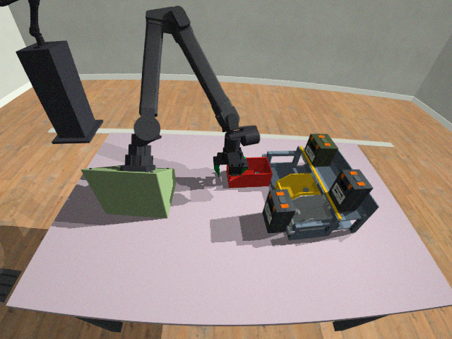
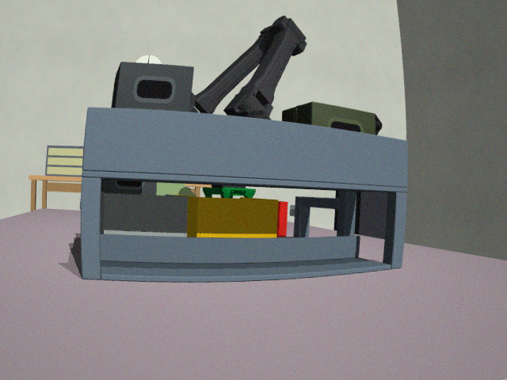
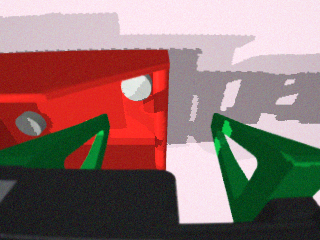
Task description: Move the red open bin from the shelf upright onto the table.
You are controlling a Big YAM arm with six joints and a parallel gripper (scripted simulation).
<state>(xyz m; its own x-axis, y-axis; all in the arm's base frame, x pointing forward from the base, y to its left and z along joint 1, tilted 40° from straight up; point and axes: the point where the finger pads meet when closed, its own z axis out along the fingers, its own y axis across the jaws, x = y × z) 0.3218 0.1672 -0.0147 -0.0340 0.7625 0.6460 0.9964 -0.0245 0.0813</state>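
Now: the red open bin 80 mm ahead of my hand and 10 mm above it. From my hand the other things lie so: grey bin 280 mm ahead, 210 mm to the right, 10 mm above; yellow bin 270 mm ahead, 100 mm to the right, 10 mm above.
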